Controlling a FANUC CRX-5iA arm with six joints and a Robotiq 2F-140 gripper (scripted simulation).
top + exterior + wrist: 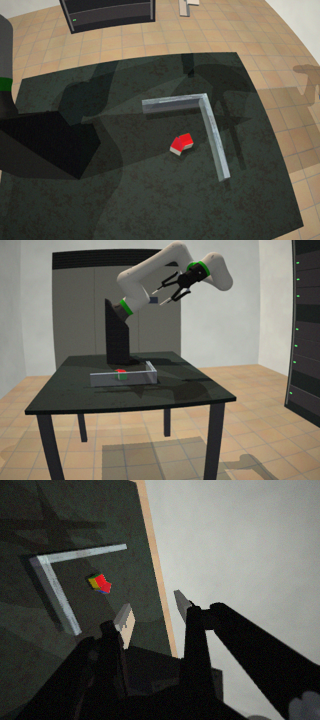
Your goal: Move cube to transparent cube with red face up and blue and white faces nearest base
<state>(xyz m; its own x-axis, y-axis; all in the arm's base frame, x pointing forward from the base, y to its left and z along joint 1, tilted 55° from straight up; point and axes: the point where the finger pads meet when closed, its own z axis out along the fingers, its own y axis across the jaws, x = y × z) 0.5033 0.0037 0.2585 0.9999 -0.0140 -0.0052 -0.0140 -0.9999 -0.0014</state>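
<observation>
Now: the transparent cube 400 mm below my hand, 220 mm to the right of it and 30 mm behind it. Round my hand: long wall (370 mm below, 200 mm to the right, 100 mm ahead).
</observation>
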